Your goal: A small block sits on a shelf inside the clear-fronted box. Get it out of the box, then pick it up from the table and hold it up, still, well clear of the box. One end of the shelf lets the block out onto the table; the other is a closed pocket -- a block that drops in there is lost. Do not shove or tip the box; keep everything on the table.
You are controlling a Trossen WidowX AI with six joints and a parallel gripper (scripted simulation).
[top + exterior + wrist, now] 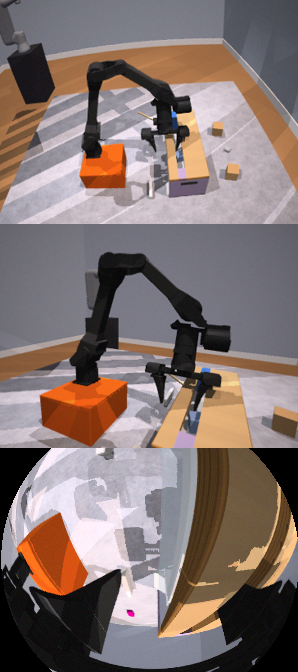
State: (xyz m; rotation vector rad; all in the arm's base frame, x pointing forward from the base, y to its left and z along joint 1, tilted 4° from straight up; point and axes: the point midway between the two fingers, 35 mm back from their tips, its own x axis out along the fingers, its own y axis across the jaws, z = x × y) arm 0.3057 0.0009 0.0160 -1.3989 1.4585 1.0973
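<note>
Right now my gripper tip is 30 mm short of the box, 20 mm to the right of it and 20 mm above it. Round my gripper tip: pale blue block: 50 mm ahead, 30 mm to the right; then thin wooden stick: 330 mm to the left, 80 mm below, 70 mm behind; then grey piece: 290 mm ahead, 80 mm below, 40 mm to the left.
</note>
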